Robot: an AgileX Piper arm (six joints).
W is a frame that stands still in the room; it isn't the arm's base.
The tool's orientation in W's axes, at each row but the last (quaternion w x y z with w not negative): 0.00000, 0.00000, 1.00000, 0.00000; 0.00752, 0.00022, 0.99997, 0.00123; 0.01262, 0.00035, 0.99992, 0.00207; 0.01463, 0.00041, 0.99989, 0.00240; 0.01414, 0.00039, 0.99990, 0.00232; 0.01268, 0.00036, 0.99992, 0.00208; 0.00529, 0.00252, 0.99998, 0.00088; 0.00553, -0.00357, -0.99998, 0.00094
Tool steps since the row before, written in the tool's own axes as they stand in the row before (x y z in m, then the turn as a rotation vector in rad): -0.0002, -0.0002, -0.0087, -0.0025, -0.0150, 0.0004; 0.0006, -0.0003, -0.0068, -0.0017, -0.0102, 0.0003; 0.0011, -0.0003, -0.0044, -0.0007, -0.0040, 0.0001; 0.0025, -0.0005, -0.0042, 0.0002, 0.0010, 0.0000; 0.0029, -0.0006, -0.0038, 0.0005, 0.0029, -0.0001; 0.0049, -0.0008, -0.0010, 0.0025, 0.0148, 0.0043; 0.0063, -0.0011, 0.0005, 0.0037, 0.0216, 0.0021; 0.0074, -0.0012, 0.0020, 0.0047, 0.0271, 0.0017
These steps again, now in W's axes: 0.0002, -0.0002, 0.0087, 0.0025, -0.0150, -0.0004; -0.0007, -0.0003, 0.0068, 0.0017, -0.0102, -0.0003; -0.0012, -0.0003, 0.0044, 0.0007, -0.0040, -0.0001; -0.0026, -0.0005, 0.0041, -0.0002, 0.0010, 0.0000; -0.0030, -0.0006, 0.0037, -0.0005, 0.0029, 0.0001; -0.0049, -0.0008, 0.0009, -0.0024, 0.0148, -0.0043; -0.0063, -0.0011, -0.0006, -0.0036, 0.0216, -0.0021; -0.0074, -0.0012, -0.0019, -0.0045, 0.0271, -0.0017
